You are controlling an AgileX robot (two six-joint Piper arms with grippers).
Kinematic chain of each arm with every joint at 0, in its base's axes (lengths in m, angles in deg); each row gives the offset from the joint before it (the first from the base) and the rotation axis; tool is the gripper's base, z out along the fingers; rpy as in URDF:
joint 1: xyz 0 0 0.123 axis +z
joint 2: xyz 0 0 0 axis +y
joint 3: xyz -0.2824 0 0.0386 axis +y
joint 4: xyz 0.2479 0 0.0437 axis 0.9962 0 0.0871
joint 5: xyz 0 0 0 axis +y
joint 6: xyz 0.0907 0 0.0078 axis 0.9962 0 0.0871
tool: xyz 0 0 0 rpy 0 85 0
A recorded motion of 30 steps. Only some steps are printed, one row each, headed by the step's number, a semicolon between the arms.
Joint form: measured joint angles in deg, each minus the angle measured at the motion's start. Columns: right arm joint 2, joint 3, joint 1, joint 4, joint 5, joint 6; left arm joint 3, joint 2, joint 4, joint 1, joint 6, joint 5.
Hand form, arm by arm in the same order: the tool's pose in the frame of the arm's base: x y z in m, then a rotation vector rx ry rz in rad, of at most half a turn. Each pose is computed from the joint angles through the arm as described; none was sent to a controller.
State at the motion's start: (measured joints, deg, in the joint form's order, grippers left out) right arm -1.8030 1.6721 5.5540 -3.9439 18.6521 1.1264; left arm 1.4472 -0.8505 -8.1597 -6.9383 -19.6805 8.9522
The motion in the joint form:
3: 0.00 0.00 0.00 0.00 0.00 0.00; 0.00 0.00 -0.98 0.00 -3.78 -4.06
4: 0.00 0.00 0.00 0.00 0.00 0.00; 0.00 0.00 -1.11 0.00 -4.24 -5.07
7: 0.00 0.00 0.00 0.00 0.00 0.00; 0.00 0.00 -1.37 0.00 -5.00 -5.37
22: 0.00 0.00 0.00 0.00 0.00 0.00; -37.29 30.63 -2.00 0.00 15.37 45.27
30: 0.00 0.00 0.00 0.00 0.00 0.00; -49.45 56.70 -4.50 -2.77 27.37 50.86
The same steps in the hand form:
3: 0.0527 0.0031 0.1756 -0.1129 1.8025 0.0167; 0.0559 -0.0081 0.1977 -0.3455 1.5675 -0.5486
4: 0.0527 0.0031 0.1756 -0.1129 1.8025 0.0167; 0.0559 -0.0078 0.1993 -0.3519 1.5487 -0.5581
7: 0.0527 0.0031 0.1756 -0.1129 1.8025 0.0167; 0.0559 -0.0078 0.1998 -0.3652 1.5416 -0.5726
22: 0.0527 0.0031 0.1756 -0.1129 1.8025 0.0167; 0.0799 -0.0229 0.3052 0.0051 2.3284 -0.3180
30: 0.0527 0.0031 0.1756 -0.1129 1.8025 0.0167; 0.1614 -0.0451 0.3088 0.3161 2.6353 -0.3017

